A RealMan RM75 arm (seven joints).
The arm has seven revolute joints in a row. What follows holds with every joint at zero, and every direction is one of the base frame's.
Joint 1 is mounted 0.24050 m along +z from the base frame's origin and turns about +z.
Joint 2 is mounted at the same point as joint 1 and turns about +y.
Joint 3 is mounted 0.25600 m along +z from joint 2 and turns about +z.
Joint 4 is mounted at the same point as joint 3 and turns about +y.
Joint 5 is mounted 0.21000 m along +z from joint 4 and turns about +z.
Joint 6 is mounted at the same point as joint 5 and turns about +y.
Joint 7 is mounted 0.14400 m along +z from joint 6 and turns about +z.
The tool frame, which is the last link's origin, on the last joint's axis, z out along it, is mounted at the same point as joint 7; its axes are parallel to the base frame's.
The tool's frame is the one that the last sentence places.
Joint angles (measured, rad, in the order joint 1, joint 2, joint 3, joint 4, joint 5, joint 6, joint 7), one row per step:
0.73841 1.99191 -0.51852 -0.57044 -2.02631 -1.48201 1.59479
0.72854 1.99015 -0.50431 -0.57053 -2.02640 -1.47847 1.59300
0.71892 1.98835 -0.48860 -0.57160 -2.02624 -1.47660 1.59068
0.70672 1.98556 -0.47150 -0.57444 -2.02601 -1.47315 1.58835
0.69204 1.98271 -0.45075 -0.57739 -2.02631 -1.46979 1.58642
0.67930 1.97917 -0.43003 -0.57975 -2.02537 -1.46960 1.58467
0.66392 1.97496 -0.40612 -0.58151 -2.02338 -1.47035 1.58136
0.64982 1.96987 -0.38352 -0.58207 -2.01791 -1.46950 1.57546
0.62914 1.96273 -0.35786 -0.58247 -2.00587 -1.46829 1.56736
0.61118 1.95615 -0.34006 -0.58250 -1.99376 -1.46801 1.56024
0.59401 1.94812 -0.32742 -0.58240 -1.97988 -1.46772 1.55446
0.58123 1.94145 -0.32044 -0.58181 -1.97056 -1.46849 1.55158
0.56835 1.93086 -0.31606 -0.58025 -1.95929 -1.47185 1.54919
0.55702 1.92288 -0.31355 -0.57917 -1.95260 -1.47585 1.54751
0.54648 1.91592 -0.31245 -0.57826 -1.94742 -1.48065 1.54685
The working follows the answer.
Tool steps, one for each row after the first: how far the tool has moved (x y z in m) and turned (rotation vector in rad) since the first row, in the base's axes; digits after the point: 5 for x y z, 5 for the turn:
0.00508 -0.00097 0.00274 0.01406 0.00507 -0.01637
0.00993 -0.00200 0.00589 0.02913 0.01098 -0.03125
0.01607 -0.00323 0.01009 0.04830 0.01526 -0.04947
0.02346 -0.00514 0.01480 0.06966 0.02105 -0.07198
0.02983 -0.00701 0.01974 0.08959 0.02872 -0.09083
0.03737 -0.00968 0.02537 0.11257 0.03807 -0.11195
0.04436 -0.01193 0.03137 0.13872 0.04714 -0.13034
0.05383 -0.01559 0.03938 0.17383 0.05928 -0.15426
0.06163 -0.01911 0.04604 0.20207 0.06800 -0.17240
0.06881 -0.02250 0.05286 0.22823 0.07441 -0.18817
0.07405 -0.02529 0.05769 0.24433 0.07774 -0.19941
0.07918 -0.02812 0.06386 0.25986 0.07981 -0.20781
0.08351 -0.03105 0.06818 0.26905 0.07981 -0.21461
0.08732 -0.03401 0.07169 0.27476 0.07953 -0.22045

Tool pose at each row, in the base's axes (x y z in m, rotation vector in rad; rounded; the steps above come from the unrounded poses):
0.22295 0.39923 0.04028 -2.58083 0.77865 0.80871
0.22803 0.39826 0.04302 -2.55770 0.79173 0.81329
0.23288 0.39723 0.04617 -2.53436 0.80244 0.81950
0.23902 0.39599 0.05037 -2.50574 0.81404 0.82310
0.24641 0.39409 0.05508 -2.47223 0.82958 0.82760
0.25278 0.39222 0.06002 -2.44168 0.84187 0.83524
0.26032 0.38954 0.06565 -2.40665 0.85510 0.84463
0.26731 0.38730 0.07165 -2.37058 0.86282 0.85464
0.27678 0.38364 0.07966 -2.32257 0.87185 0.86778
0.28458 0.38012 0.08632 -2.28488 0.87725 0.87696
0.29177 0.37673 0.09313 -2.25102 0.88042 0.88339
0.29700 0.37394 0.09796 -2.22940 0.88380 0.88598
0.30213 0.37111 0.10414 -2.21037 0.88400 0.88773
0.30646 0.36818 0.10846 -2.19830 0.88577 0.88665
0.31027 0.36522 0.11197 -2.18986 0.88855 0.88512

